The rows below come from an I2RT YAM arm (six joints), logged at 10 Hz.
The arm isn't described. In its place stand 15 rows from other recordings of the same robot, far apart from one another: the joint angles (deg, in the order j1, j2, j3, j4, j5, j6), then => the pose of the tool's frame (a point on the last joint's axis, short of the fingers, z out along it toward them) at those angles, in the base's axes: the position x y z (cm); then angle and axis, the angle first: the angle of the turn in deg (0 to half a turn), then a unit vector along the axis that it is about.
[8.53 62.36 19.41 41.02 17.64 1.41] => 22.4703 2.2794 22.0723 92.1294 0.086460 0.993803 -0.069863
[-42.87 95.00 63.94 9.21 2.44 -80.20] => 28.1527 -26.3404 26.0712 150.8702 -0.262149 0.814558 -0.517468
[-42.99 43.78 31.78 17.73 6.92 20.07] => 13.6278 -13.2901 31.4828 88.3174 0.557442 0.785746 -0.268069
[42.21 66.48 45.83 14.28 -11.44 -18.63] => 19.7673 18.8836 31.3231 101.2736 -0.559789 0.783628 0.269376
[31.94 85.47 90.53 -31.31 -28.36 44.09] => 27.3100 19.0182 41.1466 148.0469 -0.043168 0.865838 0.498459
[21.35 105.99 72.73 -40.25 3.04 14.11] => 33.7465 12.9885 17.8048 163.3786 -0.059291 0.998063 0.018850
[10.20 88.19 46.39 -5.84 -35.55 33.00] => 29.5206 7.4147 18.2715 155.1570 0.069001 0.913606 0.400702
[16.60 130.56 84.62 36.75 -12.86 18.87] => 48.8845 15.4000 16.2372 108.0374 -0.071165 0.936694 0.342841
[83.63 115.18 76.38 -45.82 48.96 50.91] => 6.7734 36.4723 14.8712 133.0591 -0.258822 0.956944 -0.131410
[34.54 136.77 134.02 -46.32 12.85 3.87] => 44.2028 29.4641 26.0368 137.4813 -0.223706 0.974519 0.016401
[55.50 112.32 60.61 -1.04 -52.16 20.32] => 19.0466 32.6766 12.6316 176.6021 0.391230 -0.769254 -0.505162
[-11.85 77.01 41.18 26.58 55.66 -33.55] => 27.5115 -8.7760 26.0850 133.9370 0.184937 0.780830 -0.596744
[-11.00 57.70 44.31 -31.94 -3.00 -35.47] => 20.4712 -3.7894 26.0374 137.9676 -0.220335 0.965796 -0.136713
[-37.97 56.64 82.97 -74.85 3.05 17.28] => 10.9483 -8.7848 41.4372 139.7855 0.470508 0.877399 -0.093769
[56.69 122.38 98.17 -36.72 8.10 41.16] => 25.8191 38.3776 19.5224 155.0485 -0.115627 0.982313 0.147280
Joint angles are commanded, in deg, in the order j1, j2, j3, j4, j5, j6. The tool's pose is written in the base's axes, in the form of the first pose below.
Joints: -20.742 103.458 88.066 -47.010 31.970 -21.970
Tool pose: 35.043 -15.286 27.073 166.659 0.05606 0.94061 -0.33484
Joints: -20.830 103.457 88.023 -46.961 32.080 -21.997
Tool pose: 35.016 -15.345 27.058 166.736 0.05679 0.94023 -0.33577
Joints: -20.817 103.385 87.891 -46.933 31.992 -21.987
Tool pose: 34.986 -15.320 27.034 166.721 0.05651 0.94052 -0.33502
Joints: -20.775 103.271 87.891 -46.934 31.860 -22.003
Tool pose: 34.972 -15.277 27.102 166.557 0.05604 0.94078 -0.33434
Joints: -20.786 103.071 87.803 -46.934 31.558 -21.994
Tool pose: 34.914 -15.246 27.173 166.335 0.05587 0.94146 -0.33245
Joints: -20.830 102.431 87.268 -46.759 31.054 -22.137
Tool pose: 34.693 -15.164 27.294 165.941 0.05468 0.94249 -0.32973
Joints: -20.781 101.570 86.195 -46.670 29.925 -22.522
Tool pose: 34.359 -14.938 27.241 165.702 0.04849 0.94568 -0.32146
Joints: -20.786 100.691 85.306 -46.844 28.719 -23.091
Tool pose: 33.998 -14.735 27.267 165.558 0.04091 0.94898 -0.31266
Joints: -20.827 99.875 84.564 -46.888 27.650 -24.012
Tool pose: 33.681 -14.580 27.341 165.387 0.03144 0.95155 -0.30588
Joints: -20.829 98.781 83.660 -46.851 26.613 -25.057
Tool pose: 33.286 -14.370 27.500 165.065 0.02105 0.95369 -0.30005
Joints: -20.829 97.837 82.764 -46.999 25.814 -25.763
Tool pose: 32.894 -14.173 27.556 165.025 0.01325 0.95552 -0.29463
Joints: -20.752 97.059 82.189 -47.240 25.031 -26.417
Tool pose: 32.601 -13.964 27.670 164.892 0.00539 0.95720 -0.28939
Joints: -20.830 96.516 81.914 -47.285 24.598 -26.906
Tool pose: 32.400 -13.912 27.827 164.668 0.00145 0.95776 -0.28755
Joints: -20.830 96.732 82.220 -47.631 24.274 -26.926
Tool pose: 32.464 -13.917 27.826 164.762 0.00008 0.95871 -0.28437
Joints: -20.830 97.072 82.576 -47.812 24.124 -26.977
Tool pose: 32.588 -13.955 27.796 164.859 -0.00098 0.95918 -0.28279
